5 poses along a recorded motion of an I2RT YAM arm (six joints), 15 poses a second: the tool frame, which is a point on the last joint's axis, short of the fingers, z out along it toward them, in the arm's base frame.
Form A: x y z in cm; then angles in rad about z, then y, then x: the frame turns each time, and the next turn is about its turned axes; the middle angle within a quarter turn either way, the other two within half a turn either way.
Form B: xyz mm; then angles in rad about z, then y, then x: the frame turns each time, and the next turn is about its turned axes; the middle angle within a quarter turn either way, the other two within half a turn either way. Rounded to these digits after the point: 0 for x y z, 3 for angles.
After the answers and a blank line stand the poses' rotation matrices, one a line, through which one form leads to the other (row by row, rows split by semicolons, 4 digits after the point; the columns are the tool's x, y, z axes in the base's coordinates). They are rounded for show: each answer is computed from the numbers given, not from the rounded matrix.
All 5 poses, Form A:
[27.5, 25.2, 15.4, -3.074, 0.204, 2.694]
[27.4, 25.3, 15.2, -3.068, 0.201, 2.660]
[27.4, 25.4, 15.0, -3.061, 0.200, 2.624]
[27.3, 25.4, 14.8, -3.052, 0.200, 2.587]
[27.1, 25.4, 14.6, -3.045, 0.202, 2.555]
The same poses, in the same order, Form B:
[275, 252, 154, -3.074, 0.204, 2.694]
[274, 253, 152, -3.068, 0.201, 2.660]
[274, 254, 150, -3.061, 0.200, 2.624]
[273, 254, 148, -3.052, 0.200, 2.587]
[271, 254, 146, -3.045, 0.202, 2.555]

-0.9770 -0.1484 0.1530; -0.0661 0.8935 0.4441; -0.2026 0.4238 -0.8828
-0.9772 -0.1574 0.1424; -0.0720 0.8771 0.4749; -0.1996 0.4539 -0.8684
-0.9769 -0.1679 0.1323; -0.0789 0.8583 0.5071; -0.1987 0.4849 -0.8517
-0.9761 -0.1803 0.1211; -0.0877 0.8373 0.5396; -0.1987 0.5161 -0.8332
-0.9751 -0.1909 0.1129; -0.0945 0.8182 0.5671; -0.2006 0.5423 -0.8159

